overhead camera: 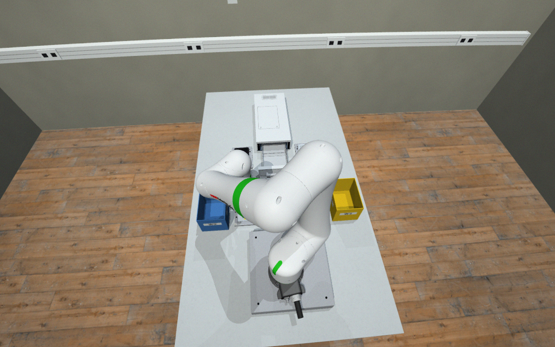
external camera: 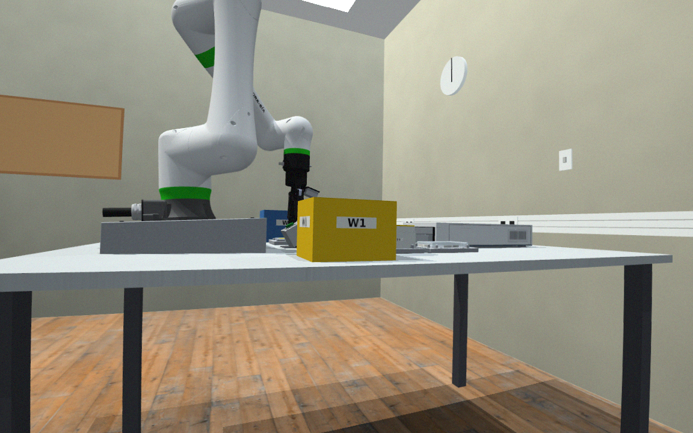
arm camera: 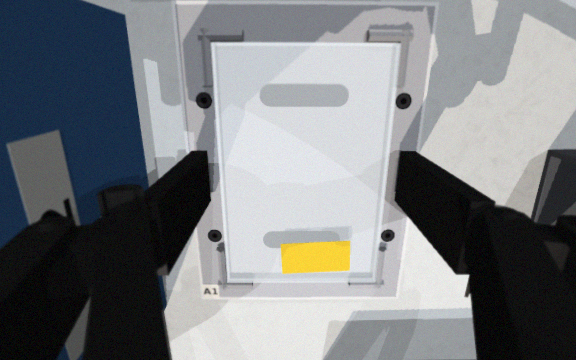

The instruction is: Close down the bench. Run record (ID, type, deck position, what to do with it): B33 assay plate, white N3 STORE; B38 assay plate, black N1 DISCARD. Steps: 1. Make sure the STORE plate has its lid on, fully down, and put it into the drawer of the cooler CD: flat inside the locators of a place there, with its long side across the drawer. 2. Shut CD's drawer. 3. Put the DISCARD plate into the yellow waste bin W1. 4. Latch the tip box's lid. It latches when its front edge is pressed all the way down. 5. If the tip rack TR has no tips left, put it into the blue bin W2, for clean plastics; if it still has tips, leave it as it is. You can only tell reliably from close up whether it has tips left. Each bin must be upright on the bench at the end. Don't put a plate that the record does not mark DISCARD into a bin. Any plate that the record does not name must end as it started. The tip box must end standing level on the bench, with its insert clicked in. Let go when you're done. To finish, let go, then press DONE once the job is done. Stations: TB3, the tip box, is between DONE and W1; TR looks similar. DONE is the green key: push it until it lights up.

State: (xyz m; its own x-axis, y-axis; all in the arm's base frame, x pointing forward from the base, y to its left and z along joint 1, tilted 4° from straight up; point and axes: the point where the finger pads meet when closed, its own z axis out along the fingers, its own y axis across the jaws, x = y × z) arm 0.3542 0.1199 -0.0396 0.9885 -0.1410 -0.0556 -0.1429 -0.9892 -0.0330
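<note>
The clear plate lid is 20 mm below my hand. Round my hand: grey slotted nest: 30 mm below; then blue bin W2: 150 mm to the left, 10 mm ahead; then white plate: 180 mm ahead, 20 mm below.
</note>
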